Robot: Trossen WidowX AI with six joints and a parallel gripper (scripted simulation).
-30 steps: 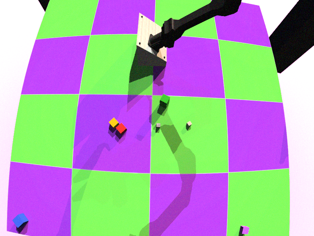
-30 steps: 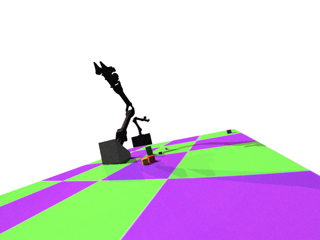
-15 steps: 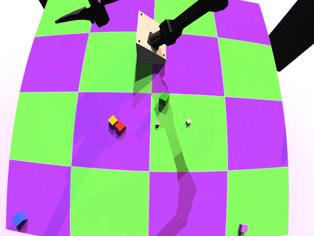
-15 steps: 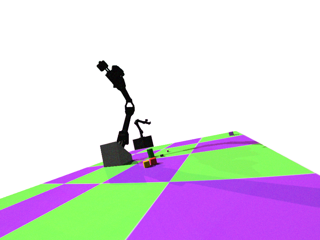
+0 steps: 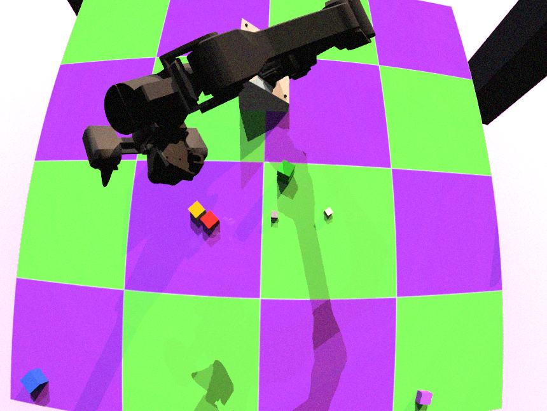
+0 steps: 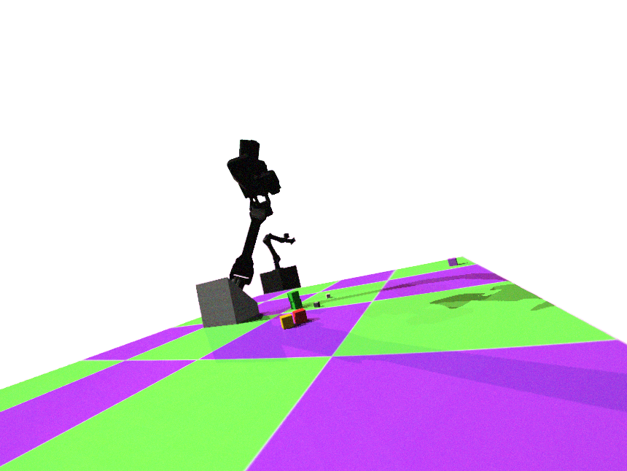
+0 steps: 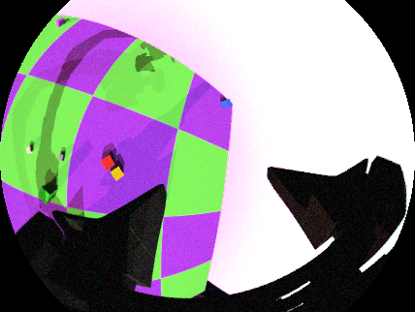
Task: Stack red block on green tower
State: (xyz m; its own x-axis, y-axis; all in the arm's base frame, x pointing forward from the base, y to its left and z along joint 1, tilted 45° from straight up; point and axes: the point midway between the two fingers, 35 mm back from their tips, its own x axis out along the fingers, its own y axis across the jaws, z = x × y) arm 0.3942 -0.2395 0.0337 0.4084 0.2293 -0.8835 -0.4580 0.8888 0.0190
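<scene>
Right now the red block is 2 cm behind my gripper tip, 9 cm to the left of it and 30 cm below it. From my gripper tip the other things lie so: small white cube: 9 cm behind, 36 cm to the left, 31 cm below; then small grey cube: 6 cm behind, 23 cm to the left, 31 cm below; then yellow block: 4 cm behind, 6 cm to the left, 30 cm below.
</scene>
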